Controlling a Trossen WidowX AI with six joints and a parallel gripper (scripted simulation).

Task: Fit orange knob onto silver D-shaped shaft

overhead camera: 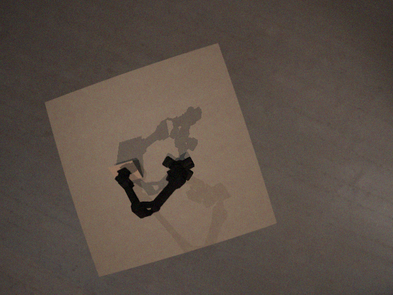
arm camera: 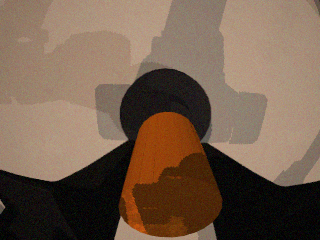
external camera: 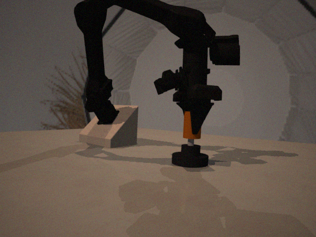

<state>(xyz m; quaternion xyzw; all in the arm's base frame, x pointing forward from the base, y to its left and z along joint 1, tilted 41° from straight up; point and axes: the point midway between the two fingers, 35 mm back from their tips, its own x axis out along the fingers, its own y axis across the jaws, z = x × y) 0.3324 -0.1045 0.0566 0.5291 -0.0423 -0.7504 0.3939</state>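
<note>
Right now the orange knob is 30 mm above my gripper tip. Also, from my gripper tip: black round pedestal: 40 mm below.
</note>
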